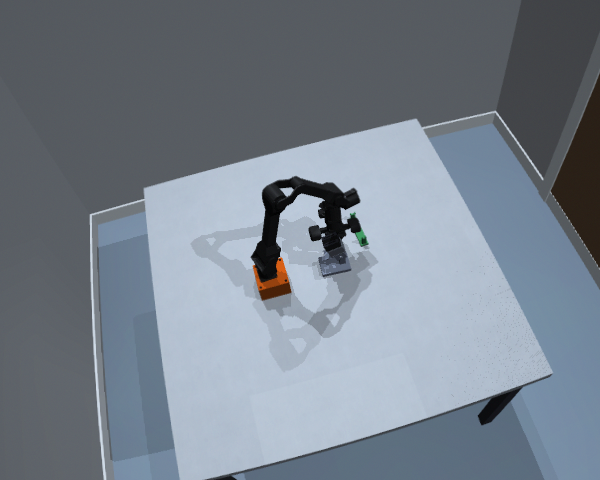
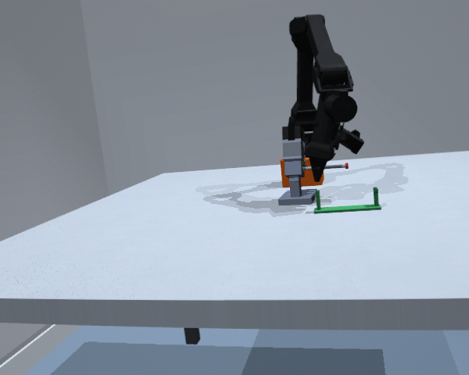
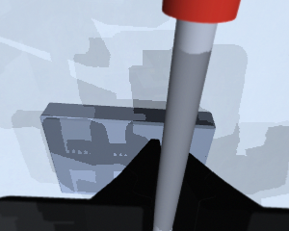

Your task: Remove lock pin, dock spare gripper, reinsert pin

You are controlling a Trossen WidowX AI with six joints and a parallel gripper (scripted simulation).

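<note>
Now: gripper tip 5 cm to the left of the grey mount and 2 cm past it. Round my gripper tip: green rack 11 cm ahead, 6 cm to the left, 2 cm below; dark spare gripper 8 cm above, 5 cm to the right, 2 cm behind.
</note>
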